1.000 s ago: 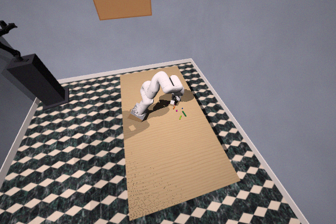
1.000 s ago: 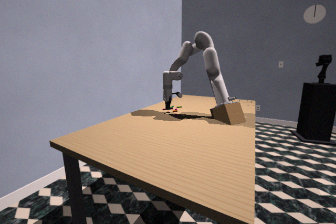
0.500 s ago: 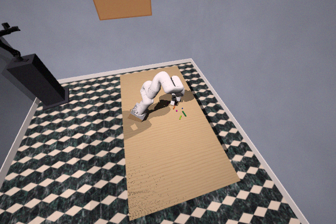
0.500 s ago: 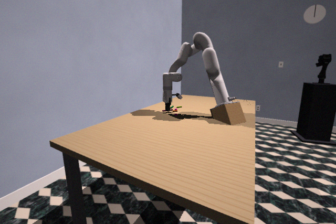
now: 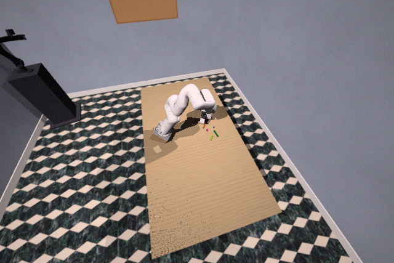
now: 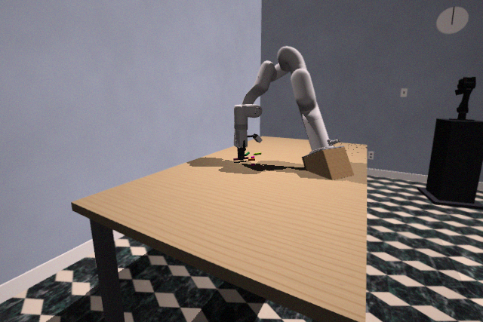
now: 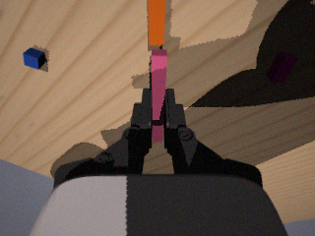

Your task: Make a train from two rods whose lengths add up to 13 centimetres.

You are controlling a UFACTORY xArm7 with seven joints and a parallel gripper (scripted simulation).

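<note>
Now: the pink rod 20 mm below my hand. From my hand the other things lie so: blue rod: 90 mm to the right, 30 mm below, 30 mm ahead; green rod: 170 mm to the right, 30 mm below, 10 mm ahead; orange rod: 50 mm behind, 40 mm to the right, 30 mm below.
</note>
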